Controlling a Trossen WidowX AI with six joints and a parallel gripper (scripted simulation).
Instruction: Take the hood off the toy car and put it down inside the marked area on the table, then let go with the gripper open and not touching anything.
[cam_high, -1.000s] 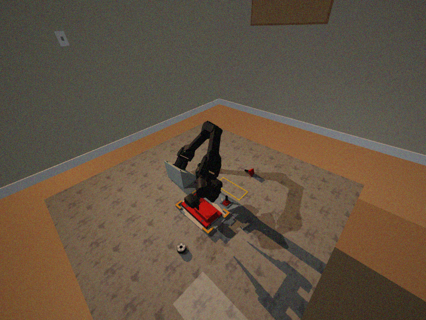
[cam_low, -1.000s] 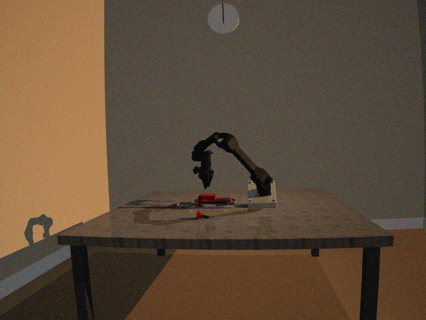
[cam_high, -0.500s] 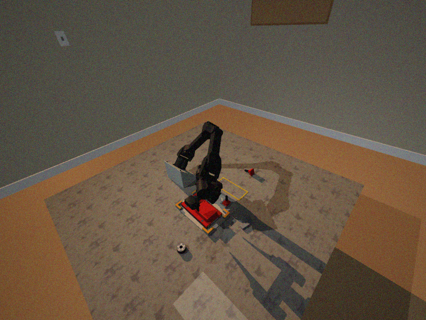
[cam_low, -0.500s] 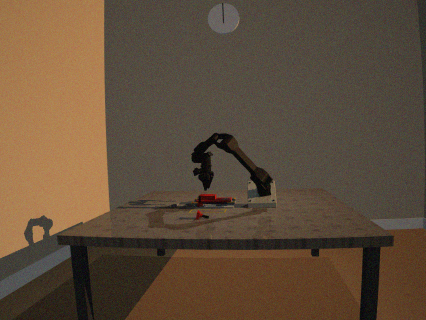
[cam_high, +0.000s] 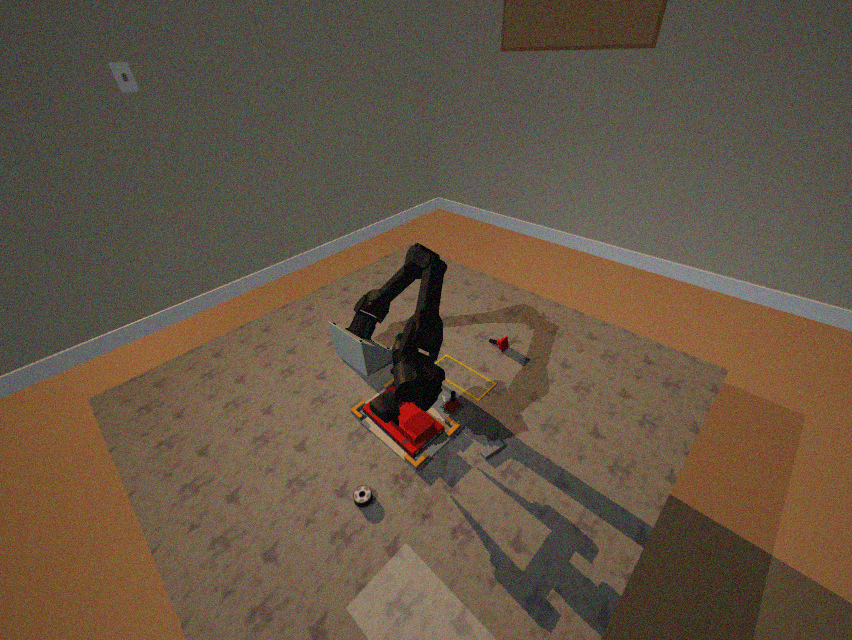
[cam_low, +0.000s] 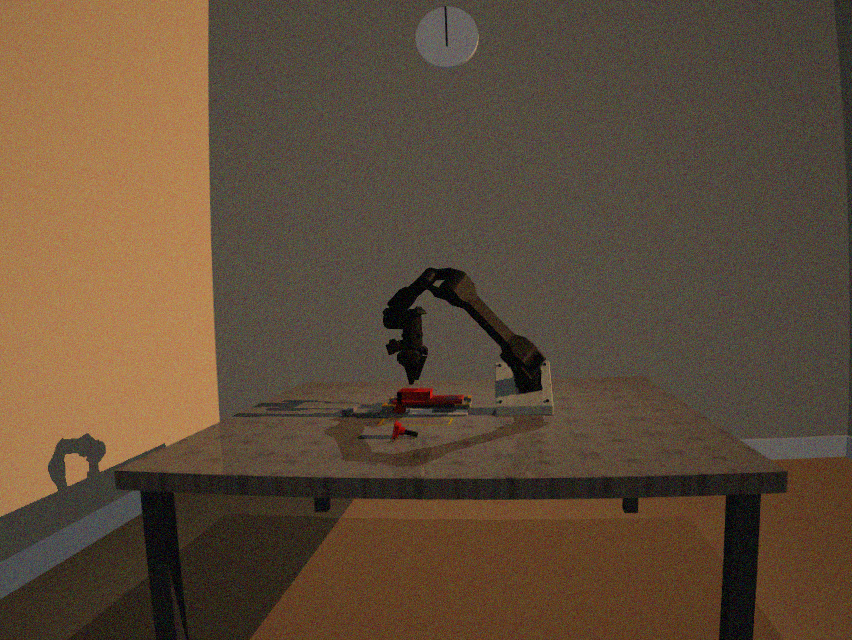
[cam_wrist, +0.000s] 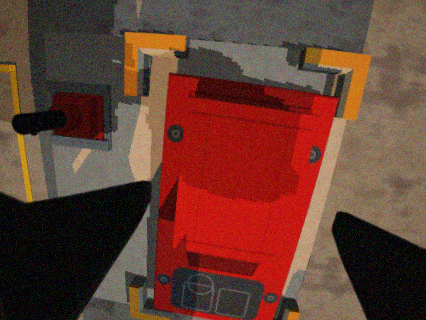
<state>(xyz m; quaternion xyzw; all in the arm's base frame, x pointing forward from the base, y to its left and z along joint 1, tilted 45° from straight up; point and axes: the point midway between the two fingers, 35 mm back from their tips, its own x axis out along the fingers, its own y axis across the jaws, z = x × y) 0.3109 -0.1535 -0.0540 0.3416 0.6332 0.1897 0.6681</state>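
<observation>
Right now the hood is 30 mm below my gripper tip. From my gripper tip the other things lie so: wheel 200 mm to the right, 60 mm below, 10 mm ahead.
</observation>
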